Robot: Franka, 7 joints.
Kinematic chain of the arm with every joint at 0, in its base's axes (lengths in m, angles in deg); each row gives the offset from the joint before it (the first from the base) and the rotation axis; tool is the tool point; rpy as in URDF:
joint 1: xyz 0 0 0.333 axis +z
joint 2: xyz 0 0 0 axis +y
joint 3: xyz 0 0 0.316 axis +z
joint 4: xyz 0.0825 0 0 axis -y
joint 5: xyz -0.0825 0 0.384 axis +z
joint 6: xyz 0 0 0 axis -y
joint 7: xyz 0.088 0 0 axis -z
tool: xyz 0 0 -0.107 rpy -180 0 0
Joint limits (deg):
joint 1: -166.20..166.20
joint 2: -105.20..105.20
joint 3: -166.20..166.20
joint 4: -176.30..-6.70
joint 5: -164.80..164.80
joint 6: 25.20..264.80
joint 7: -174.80..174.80
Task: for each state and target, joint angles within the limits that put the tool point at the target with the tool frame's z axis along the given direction. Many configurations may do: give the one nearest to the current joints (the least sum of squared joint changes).
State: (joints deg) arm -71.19 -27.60 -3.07 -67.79 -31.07 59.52 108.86
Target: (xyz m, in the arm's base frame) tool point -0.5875 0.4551 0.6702 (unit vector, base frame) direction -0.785 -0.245 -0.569
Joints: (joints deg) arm -62.58 -72.05 -54.71 -35.47 -73.23 98.97 108.86
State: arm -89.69 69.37 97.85 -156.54 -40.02 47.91 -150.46
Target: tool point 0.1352 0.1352 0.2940 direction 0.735 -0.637 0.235
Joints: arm -44.43 38.18 122.81 -174.97 -68.73 36.27 -150.46
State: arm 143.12 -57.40 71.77 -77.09 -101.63 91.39 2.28
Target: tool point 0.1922 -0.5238 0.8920 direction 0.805 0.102 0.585
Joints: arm 141.80 -73.75 43.65 -71.51 -135.50 97.06 2.28
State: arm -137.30 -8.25 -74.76 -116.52 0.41 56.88 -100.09
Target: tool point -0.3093 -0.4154 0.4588 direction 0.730 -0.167 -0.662
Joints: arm -99.05 2.18 -36.38 -111.38 40.61 83.35 -100.09
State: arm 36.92 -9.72 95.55 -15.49 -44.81 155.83 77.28
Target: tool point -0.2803 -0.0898 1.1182 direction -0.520 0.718 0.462
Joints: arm 38.41 -18.76 108.05 -6.88 -31.74 121.07 77.28
